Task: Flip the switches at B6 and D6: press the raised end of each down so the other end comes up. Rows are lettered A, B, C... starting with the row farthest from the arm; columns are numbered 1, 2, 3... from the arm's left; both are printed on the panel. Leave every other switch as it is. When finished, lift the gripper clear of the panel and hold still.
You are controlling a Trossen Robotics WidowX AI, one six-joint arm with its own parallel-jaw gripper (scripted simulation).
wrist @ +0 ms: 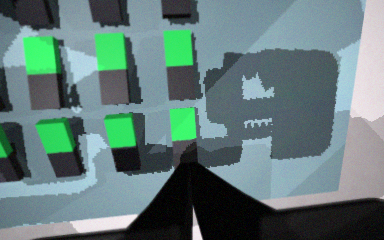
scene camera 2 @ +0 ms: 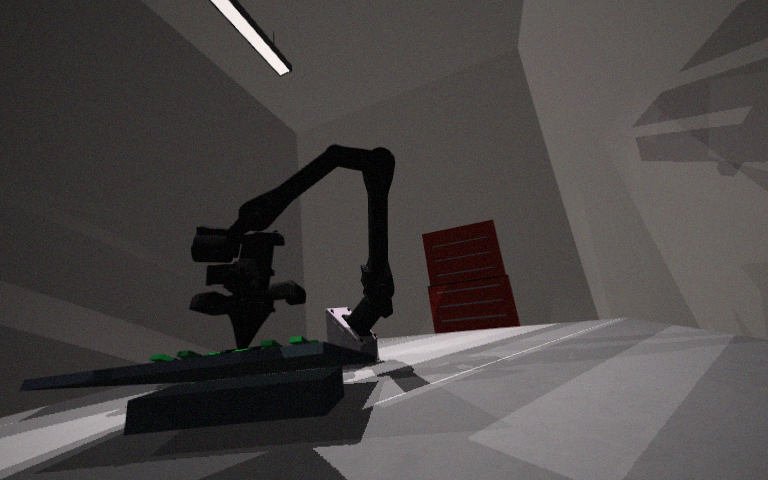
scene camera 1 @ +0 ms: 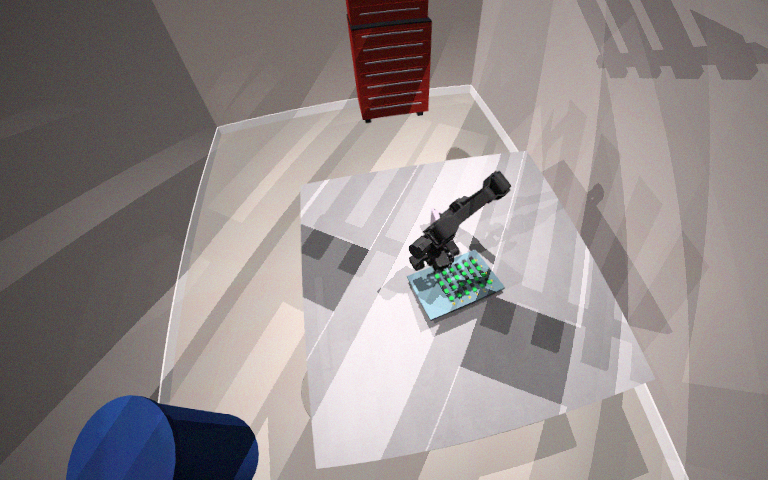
Labels:
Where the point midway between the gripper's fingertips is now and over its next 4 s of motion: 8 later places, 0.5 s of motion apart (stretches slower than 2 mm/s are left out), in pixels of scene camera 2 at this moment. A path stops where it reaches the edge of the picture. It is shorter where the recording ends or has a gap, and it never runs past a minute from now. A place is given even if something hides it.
My gripper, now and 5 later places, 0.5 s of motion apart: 241,350; 241,358; 240,360; 240,361; 243,352; 253,313

